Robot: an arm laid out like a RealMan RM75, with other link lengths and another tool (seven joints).
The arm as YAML. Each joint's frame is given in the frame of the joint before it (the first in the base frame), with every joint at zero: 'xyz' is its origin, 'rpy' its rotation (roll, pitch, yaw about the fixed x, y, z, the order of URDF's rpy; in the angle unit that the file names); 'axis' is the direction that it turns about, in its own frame. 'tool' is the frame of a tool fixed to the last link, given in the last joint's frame.
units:
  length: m
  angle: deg
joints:
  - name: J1
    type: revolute
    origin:
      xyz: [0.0, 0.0, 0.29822]
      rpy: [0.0, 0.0, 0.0]
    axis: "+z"
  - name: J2
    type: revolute
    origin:
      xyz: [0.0, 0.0, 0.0]
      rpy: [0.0, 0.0, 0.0]
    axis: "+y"
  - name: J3
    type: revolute
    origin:
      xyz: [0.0, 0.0, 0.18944]
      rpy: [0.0, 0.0, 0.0]
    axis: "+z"
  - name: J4
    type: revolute
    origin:
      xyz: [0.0, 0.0, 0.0]
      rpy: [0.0, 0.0, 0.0]
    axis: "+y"
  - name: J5
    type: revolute
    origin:
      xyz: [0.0, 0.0, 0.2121]
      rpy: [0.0, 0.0, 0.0]
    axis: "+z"
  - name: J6
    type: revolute
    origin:
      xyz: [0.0, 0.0, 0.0]
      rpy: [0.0, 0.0, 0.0]
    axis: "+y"
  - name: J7
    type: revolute
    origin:
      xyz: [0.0, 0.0, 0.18]
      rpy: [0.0, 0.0, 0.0]
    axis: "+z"
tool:
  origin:
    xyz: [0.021, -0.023, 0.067]
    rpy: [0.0, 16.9, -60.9]
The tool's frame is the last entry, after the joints.
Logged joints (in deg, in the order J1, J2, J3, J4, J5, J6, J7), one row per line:
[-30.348 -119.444 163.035 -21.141 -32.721 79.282 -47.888]
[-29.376 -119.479 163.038 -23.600 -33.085 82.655 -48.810]
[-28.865 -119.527 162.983 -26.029 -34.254 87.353 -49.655]
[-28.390 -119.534 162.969 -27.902 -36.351 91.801 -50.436]
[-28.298 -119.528 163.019 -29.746 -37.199 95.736 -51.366]
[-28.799 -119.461 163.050 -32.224 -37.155 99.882 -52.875]
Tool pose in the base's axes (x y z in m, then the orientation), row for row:
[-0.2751 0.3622 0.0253 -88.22 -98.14 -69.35]
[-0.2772 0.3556 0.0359 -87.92 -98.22 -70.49]
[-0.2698 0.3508 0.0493 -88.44 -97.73 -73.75]
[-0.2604 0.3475 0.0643 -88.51 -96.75 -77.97]
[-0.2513 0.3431 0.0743 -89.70 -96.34 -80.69]
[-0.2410 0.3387 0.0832 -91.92 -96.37 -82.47]
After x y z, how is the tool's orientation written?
As a rotation vector, in degrees.
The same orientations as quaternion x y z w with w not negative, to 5 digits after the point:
[-0.57036 -0.63450 -0.44836 0.26660]
[-0.56742 -0.63390 -0.45493 0.26315]
[-0.56695 -0.62650 -0.47278 0.25008]
[-0.56362 -0.61609 -0.49650 0.23720]
[-0.56653 -0.60847 -0.50962 0.22158]
[-0.57466 -0.60248 -0.51558 0.20240]

